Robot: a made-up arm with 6 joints.
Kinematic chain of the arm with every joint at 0, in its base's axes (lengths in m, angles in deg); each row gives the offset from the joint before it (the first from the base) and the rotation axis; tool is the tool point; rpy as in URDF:
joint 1: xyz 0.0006 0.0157 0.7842 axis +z
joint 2: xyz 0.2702 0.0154 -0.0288 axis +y
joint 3: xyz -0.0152 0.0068 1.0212 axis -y
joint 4: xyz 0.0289 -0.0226 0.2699 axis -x
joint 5: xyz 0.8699 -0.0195 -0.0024 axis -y
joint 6: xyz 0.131 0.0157 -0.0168 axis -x
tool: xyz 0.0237 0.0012 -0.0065 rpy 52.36 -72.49 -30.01
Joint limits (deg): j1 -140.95..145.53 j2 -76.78..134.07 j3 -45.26..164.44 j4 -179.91..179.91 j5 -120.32..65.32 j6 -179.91..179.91
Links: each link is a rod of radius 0.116 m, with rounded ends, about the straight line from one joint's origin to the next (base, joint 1, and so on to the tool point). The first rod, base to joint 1, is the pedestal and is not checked.
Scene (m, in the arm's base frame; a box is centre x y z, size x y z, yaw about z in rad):
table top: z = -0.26
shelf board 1: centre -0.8 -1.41 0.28 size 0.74 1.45 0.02 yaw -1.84
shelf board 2: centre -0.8 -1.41 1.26 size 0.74 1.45 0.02 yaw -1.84
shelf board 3: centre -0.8 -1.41 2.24 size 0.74 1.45 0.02 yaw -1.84
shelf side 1: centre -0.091 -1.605 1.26 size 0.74 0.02 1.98 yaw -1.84
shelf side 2: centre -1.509 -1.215 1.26 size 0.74 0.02 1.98 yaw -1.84
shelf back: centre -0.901 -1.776 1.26 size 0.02 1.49 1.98 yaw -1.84
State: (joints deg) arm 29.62 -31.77 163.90 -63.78 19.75 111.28
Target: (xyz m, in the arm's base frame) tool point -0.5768 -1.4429 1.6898
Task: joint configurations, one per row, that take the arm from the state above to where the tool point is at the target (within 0.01 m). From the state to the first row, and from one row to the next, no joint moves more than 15 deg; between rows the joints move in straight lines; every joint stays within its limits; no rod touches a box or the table.
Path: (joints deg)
1: 28.49 -31.67 150.99 -62.36 32.49 107.05
2: 27.36 -31.58 138.07 -60.93 45.22 102.82
3: 26.22 -31.48 125.16 -59.51 57.96 98.59
4: 39.94 -37.63 116.82 -60.71 44.04 102.70
5: 53.66 -43.78 108.47 -61.92 30.12 106.81
6: 67.38 -49.94 100.13 -63.13 16.20 110.92

